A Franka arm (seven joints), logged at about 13 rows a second.
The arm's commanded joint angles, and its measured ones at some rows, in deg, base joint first. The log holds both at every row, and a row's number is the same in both.
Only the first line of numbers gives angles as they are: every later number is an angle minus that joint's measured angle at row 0.
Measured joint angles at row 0:
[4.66 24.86 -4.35 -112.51 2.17 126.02 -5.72]
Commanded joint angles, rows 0 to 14:
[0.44 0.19 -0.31 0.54 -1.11 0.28 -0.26]
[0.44 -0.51 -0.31 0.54 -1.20 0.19 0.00]
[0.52 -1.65 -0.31 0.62 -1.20 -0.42 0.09]
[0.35 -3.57 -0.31 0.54 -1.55 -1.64 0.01]
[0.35 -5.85 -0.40 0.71 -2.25 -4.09 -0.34]
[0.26 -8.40 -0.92 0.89 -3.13 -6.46 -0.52]
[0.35 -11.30 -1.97 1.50 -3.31 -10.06 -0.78]
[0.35 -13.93 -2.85 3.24 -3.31 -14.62 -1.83]
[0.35 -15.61 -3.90 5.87 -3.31 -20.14 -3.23]
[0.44 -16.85 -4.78 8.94 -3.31 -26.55 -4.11]
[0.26 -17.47 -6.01 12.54 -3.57 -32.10 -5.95]
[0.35 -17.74 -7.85 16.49 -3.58 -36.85 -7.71]
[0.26 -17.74 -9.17 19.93 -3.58 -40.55 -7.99]
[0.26 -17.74 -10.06 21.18 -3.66 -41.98 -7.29]
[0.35 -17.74 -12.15 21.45 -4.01 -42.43 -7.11]
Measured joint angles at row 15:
[-0.17 -19.43 -9.59 18.68 -2.68 -40.06 -6.84]
